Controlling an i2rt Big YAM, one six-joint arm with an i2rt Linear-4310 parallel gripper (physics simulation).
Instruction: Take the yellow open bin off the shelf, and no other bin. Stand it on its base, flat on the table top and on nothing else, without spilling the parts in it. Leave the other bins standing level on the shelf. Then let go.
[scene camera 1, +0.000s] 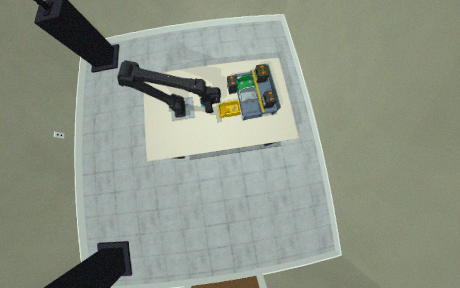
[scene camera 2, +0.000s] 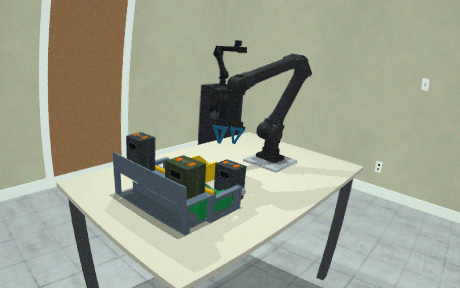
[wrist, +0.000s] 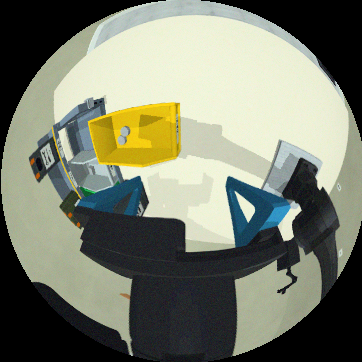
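Seen in the pictures: gripper, fingertip midpoint: (scene camera 1: 213, 103) (scene camera 2: 226, 143) (wrist: 183, 180); arm's base, origin of the base link: (scene camera 1: 180, 110) (scene camera 2: 270, 157) (wrist: 299, 179).
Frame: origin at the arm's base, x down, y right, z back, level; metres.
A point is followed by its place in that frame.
Note:
The yellow open bin (scene camera 1: 230, 108) {x 0.011, y 0.033, z -0.423 m} (scene camera 2: 210, 171) {x -0.028, y 0.002, z -0.404 m} (wrist: 160, 132) {x 0.011, y 0.042, z -0.361 m} is in front of the shelf (scene camera 1: 252, 106) {x 0.008, y 0.037, z -0.611 m} (scene camera 2: 150, 187) {x -0.092, y -0.095, z -0.770 m}, its far end close to or overlapping the shelf's front edge. Two round grey parts (wrist: 123, 135) {x 0.001, y 0.038, z -0.449 m} lie in it. It looks upright, but its underside is hidden, so I cannot tell whether it touches the shelf or lies fully flat on the table top (scene camera 1: 185, 140) {x 0.014, y 0.258, z -0.021 m} (scene camera 2: 280, 210) {x 0.014, y -0.341, z -0.398 m}. My gripper (scene camera 2: 227, 142) {x -0.114, y 0.031, z -0.288 m} (wrist: 183, 180) {x -0.114, y 0.031, z -0.288 m} is open and empty, above the table and apart from the bin, on its robot side. A grey bin (scene camera 1: 247, 95) {x 0.005, y -0.066, z -0.583 m} and a green bin (scene camera 1: 245, 81) {x 0.003, y -0.201, z -0.586 m} (scene camera 2: 223, 202) {x -0.018, y -0.207, z -0.550 m} are on the shelf.
Dark boxes with orange marks (scene camera 1: 261, 72) {x -0.183, y -0.146, z -0.675 m} (scene camera 2: 185, 175) {x -0.163, y -0.212, z -0.726 m} stand at the shelf; another dark box (scene camera 1: 232, 83) {x -0.113, y -0.121, z -0.455 m} (scene camera 2: 230, 175) {x -0.091, y -0.176, z -0.489 m} stands beside the green bin. The arm's base plate (scene camera 1: 190, 114) {x 0.002, y 0.046, z -0.083 m} (scene camera 2: 286, 165) {x 0.006, y -0.107, z -0.012 m} is on the table. Dark pillars (scene camera 1: 75, 37) stand outside the table.

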